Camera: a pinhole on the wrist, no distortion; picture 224 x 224 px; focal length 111.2 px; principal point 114.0 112.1 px. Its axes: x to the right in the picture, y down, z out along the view. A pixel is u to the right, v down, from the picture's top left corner.
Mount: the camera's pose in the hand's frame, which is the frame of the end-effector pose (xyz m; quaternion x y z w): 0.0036 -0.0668 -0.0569 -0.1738 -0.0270 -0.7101 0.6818
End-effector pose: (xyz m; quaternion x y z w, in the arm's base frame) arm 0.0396 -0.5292 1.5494 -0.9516 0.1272 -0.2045 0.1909
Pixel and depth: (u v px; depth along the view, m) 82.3 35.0 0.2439
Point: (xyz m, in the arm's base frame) 0.0109 -0.5066 1.3226
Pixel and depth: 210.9 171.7 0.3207
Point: 0.4173 -0.2837 1.4933
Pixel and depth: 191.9 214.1 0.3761
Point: 0.5800 -0.3543 1.5362
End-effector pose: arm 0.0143 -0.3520 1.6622 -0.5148 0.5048 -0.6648 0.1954
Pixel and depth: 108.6 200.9 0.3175
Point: 0.0486 -0.6951 1.7942
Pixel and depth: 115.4 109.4 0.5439
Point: 0.3567 -0.6810 1.6277
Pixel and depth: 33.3 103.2 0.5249
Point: 0.1644 -0.7541 1.2972
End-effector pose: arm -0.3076 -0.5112 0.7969 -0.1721 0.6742 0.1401 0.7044
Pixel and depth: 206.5 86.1 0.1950
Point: -0.0733 -0.5822 0.8131
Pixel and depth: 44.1 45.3 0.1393
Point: -0.2773 -0.4260 0.8437
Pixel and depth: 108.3 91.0 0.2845
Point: -0.1243 -0.3918 0.7915
